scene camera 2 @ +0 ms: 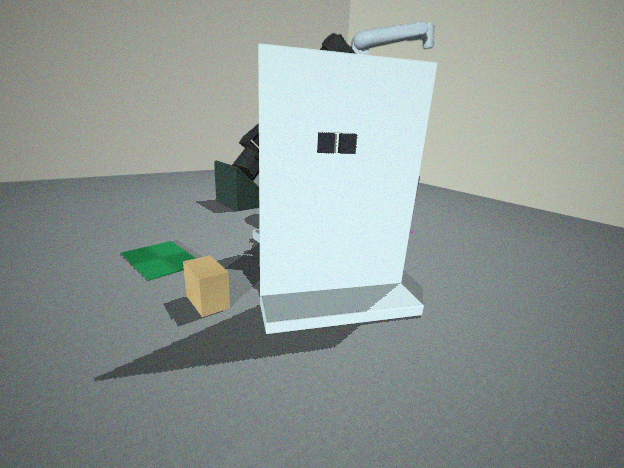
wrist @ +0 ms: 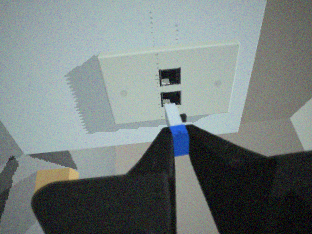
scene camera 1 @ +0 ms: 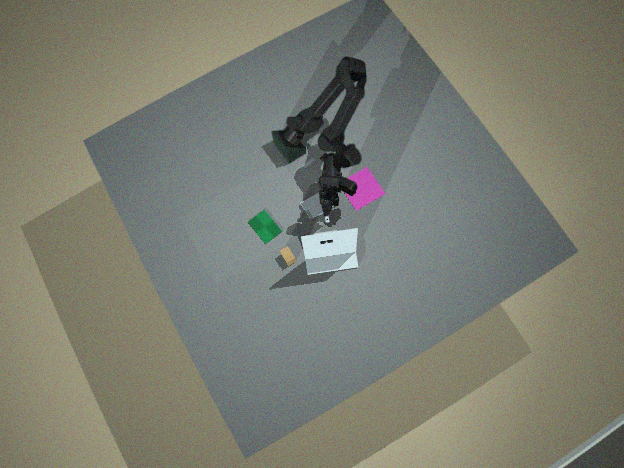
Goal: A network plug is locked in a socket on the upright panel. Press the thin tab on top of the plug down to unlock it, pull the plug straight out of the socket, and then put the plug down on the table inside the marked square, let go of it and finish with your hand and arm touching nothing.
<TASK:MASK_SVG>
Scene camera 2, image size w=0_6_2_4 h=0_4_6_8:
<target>tan block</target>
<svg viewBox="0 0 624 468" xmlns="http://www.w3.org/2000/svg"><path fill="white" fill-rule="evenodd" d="M211 256L183 261L186 296L202 317L230 308L228 271Z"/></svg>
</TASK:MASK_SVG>
